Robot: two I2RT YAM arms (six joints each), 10 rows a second.
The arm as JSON. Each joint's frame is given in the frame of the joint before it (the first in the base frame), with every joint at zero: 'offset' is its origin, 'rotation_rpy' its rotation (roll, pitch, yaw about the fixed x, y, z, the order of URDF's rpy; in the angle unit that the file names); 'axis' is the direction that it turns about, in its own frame. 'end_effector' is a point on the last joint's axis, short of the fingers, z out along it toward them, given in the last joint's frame.
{
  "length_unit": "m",
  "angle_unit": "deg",
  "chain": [
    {
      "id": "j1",
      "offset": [
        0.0,
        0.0,
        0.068
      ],
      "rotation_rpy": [
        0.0,
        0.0,
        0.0
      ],
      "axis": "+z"
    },
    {
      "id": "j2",
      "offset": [
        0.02,
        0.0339,
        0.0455
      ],
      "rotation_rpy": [
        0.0,
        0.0,
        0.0
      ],
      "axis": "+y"
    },
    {
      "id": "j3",
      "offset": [
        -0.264,
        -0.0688,
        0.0
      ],
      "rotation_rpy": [
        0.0,
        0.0,
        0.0
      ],
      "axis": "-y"
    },
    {
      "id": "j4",
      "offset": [
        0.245,
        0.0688,
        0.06
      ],
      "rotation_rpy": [
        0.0,
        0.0,
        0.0
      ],
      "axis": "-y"
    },
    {
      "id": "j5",
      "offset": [
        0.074,
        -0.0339,
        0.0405
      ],
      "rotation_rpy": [
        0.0,
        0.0,
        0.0
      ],
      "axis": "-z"
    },
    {
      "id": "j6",
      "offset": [
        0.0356,
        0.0,
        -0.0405
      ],
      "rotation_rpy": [
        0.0,
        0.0,
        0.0
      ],
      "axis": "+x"
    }
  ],
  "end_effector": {
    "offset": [
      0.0,
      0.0,
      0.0
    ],
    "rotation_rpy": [
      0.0,
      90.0,
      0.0
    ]
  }
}
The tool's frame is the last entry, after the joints.
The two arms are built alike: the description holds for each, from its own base.
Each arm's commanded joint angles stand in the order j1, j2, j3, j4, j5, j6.
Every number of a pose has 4 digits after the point. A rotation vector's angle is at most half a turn.
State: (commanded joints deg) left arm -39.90 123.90 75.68 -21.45 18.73 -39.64; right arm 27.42 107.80 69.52 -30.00 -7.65 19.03
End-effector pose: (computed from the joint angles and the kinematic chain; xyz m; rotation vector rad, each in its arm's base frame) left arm 0.3092 -0.2735 0.0889 0.0952 2.9914 -0.7223; right arm 0.3268 0.1749 0.1587 -0.2424 2.8099 0.3866
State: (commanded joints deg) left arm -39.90 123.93 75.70 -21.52 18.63 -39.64; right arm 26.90 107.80 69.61 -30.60 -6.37 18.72
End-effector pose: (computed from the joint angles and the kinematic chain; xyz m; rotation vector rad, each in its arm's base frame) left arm 0.3092 -0.2734 0.0887 0.0944 2.9921 -0.7191; right arm 0.3281 0.1709 0.1586 -0.2306 2.8131 0.3496
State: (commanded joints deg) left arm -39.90 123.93 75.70 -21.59 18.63 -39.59; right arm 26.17 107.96 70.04 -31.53 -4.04 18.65
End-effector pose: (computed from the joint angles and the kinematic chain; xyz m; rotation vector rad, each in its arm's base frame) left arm 0.3091 -0.2733 0.0887 0.0955 2.9931 -0.7181; right arm 0.3310 0.1654 0.1589 -0.2031 2.8154 0.2871
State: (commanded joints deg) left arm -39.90 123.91 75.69 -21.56 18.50 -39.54; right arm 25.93 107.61 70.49 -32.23 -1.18 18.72
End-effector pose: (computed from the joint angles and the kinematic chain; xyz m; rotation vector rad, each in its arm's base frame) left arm 0.3092 -0.2733 0.0888 0.0963 2.9914 -0.7156; right arm 0.3325 0.1625 0.1626 -0.1818 2.8017 0.2210
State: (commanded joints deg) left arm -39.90 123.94 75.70 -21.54 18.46 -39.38; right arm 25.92 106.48 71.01 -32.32 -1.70 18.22
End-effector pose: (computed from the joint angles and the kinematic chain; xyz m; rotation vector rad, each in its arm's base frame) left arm 0.3093 -0.2733 0.0886 0.1002 2.9904 -0.7145; right arm 0.3329 0.1630 0.1719 -0.1950 2.7764 0.2435
